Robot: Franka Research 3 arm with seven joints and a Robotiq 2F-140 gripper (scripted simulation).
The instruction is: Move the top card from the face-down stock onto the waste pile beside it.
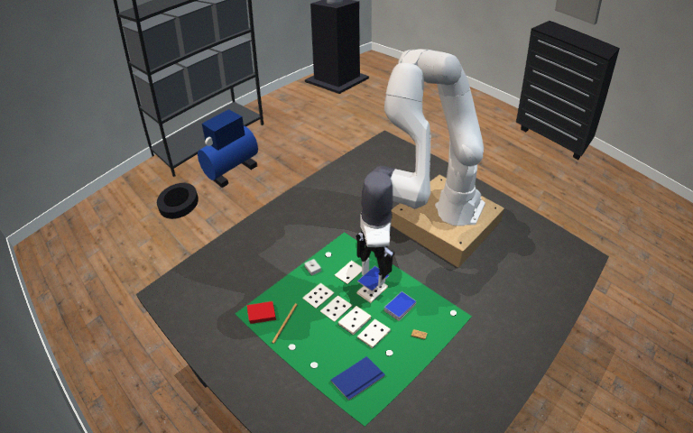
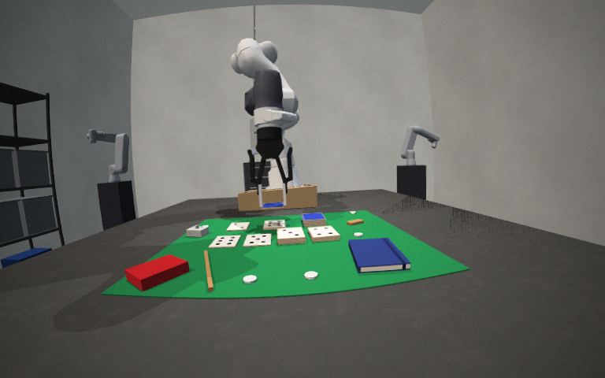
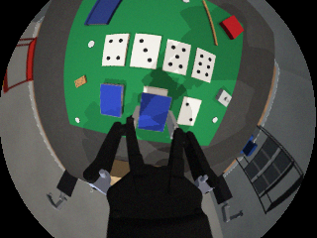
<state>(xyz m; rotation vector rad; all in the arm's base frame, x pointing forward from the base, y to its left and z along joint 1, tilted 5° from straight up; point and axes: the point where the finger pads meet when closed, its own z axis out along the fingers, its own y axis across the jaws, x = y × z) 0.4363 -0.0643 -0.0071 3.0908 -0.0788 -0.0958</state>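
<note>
The white card is 11 cm to the right of my hand, 9 cm below it and 1 cm behind it. Round my hand: red block 32 cm ahead, 22 cm to the right, 8 cm below; wooden stick 30 cm ahead, 13 cm to the right, 9 cm below; small grey box 22 cm to the right, 7 cm below, 6 cm ahead.
</note>
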